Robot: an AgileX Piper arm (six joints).
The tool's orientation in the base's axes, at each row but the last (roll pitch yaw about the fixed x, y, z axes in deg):
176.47, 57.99, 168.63
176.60, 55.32, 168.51
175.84, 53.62, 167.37
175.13, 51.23, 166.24
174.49, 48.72, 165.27
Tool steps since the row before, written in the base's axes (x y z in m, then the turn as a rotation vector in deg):
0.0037, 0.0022, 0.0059, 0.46, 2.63, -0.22
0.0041, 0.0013, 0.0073, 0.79, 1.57, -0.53
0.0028, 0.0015, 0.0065, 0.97, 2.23, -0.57
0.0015, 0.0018, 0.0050, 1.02, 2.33, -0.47
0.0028, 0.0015, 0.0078, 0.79, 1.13, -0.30
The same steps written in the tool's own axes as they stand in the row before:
-0.0067, 0.0029, -0.0002, 0.22, 2.66, 0.22
-0.0081, 0.0021, -0.0009, 0.17, 1.65, 0.78
-0.0067, 0.0022, -0.0018, 0.19, 2.33, 0.88
-0.0045, 0.0023, -0.0021, 0.09, 2.44, 0.85
-0.0074, 0.0025, -0.0032, -0.09, 1.23, 0.68

